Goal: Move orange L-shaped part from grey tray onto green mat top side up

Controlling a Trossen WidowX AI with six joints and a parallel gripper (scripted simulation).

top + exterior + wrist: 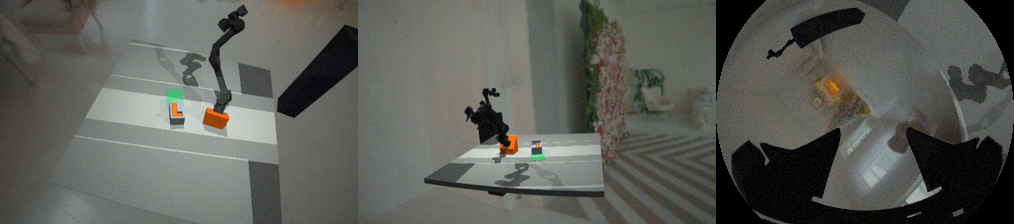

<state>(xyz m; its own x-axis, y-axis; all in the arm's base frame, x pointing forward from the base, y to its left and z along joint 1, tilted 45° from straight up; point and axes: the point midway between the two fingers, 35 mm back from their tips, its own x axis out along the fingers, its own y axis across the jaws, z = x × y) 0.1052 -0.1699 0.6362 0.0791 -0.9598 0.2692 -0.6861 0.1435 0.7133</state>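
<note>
Right now my gripper tip is 12 cm short of the orange L-shaped part, 69 cm to the right of it and 35 cm above it. From my gripper tip the other things lie so: grey tray: 13 cm ahead, 68 cm to the left, 41 cm below; then green mat: 20 cm ahead, 54 cm to the left, 42 cm below.
</note>
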